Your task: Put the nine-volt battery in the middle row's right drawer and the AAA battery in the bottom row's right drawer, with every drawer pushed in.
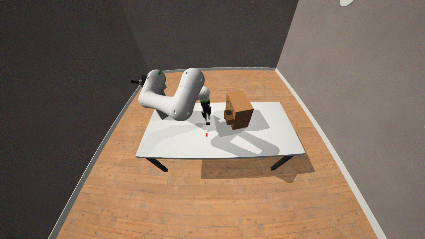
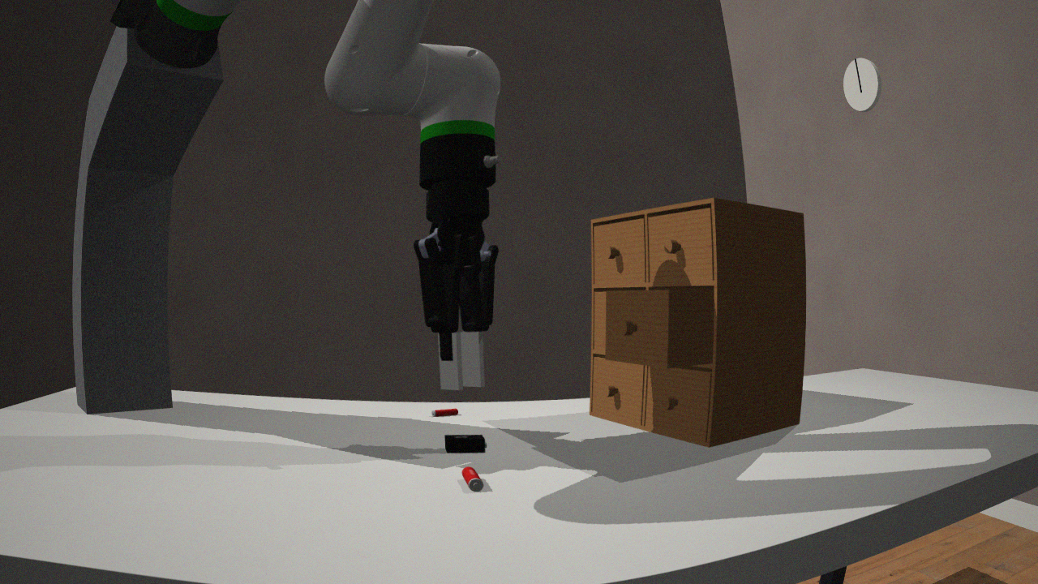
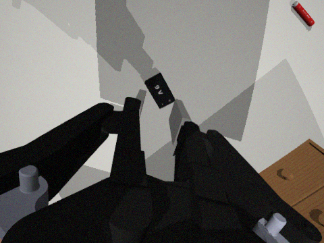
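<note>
The black nine-volt battery is 1 cm ahead of my hand and 10 cm below it. The rest, counted from my hand: red AAA battery 10 cm ahead, 22 cm to the left, 11 cm below.
</note>
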